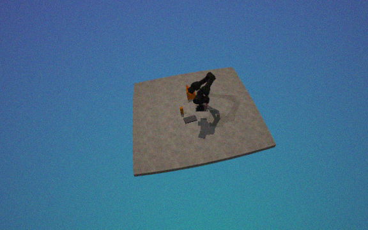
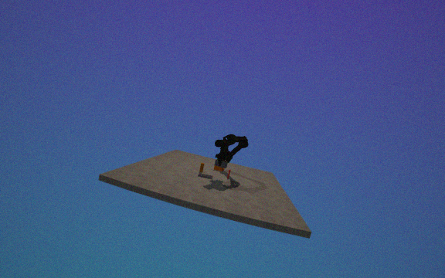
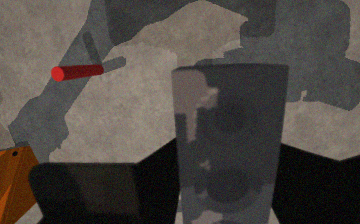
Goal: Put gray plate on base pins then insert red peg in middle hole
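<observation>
Now: the base 120 mm below my gripper tip, 110 mm to the right of it and 30 mm behind it. Round my gripper tip: orange peg: 160 mm to the right, 140 mm behind, 90 mm below; then red peg: 110 mm behind, 90 mm to the left, 90 mm below; then gray plate: 30 mm above.
</observation>
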